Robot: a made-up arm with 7 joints.
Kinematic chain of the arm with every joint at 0, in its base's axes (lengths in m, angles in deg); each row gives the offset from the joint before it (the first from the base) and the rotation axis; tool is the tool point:
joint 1: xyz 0 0 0.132 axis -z
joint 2: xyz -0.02 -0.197 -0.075 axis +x
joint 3: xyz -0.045 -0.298 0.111 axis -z
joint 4: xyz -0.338 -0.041 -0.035 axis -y
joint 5: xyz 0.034 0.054 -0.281 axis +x
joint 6: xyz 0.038 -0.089 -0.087 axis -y
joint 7: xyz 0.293 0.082 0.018 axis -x
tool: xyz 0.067 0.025 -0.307
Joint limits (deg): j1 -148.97..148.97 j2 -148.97..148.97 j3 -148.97..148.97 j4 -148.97..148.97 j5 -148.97..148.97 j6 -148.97..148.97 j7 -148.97..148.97
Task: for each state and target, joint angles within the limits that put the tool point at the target. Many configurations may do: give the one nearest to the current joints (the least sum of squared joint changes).
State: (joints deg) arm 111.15 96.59 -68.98 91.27 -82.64 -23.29 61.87
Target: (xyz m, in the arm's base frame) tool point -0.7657 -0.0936 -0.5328
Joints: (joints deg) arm 101.29 80.67 -74.22 95.27 -78.68 -21.53 60.09
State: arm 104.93 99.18 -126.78 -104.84 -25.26 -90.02 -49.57
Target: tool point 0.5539 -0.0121 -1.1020
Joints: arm 91.03 133.58 -107.16 -92.89 -2.17 -100.96 -52.30
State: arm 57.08 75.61 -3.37 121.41 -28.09 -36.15 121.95
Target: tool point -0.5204 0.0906 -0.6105
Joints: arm 73.76 114.62 5.35 84.21 -32.22 -15.92 129.15
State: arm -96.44 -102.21 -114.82 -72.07 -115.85 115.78 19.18
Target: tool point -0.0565 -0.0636 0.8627
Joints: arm -94.96 -114.91 -132.58 -68.02 -91.65 115.18 35.03
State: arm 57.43 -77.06 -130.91 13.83 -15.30 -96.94 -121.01
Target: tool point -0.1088 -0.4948 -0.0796
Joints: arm 24.43 -78.99 -106.60 34.88 -53.31 -96.26 -141.92
